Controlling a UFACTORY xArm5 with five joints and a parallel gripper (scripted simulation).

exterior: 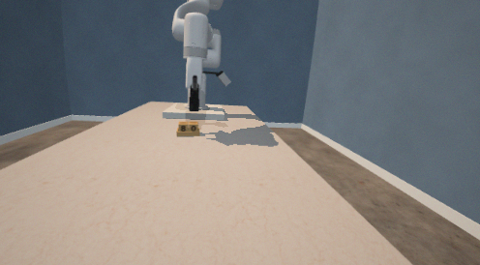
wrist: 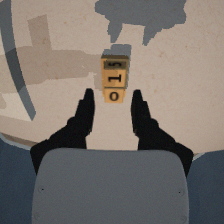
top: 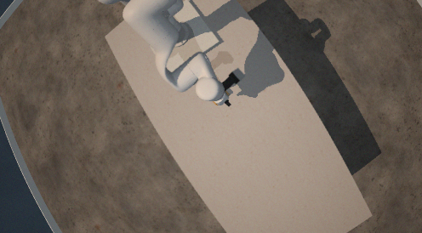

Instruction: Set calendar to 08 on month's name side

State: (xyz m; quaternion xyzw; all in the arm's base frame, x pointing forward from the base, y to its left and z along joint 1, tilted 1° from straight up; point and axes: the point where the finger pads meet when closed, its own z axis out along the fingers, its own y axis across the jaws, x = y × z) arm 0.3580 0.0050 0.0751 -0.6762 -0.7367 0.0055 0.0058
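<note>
The wooden calendar tray is 100 mm below my hand and 20 mm to the right of it.
</note>
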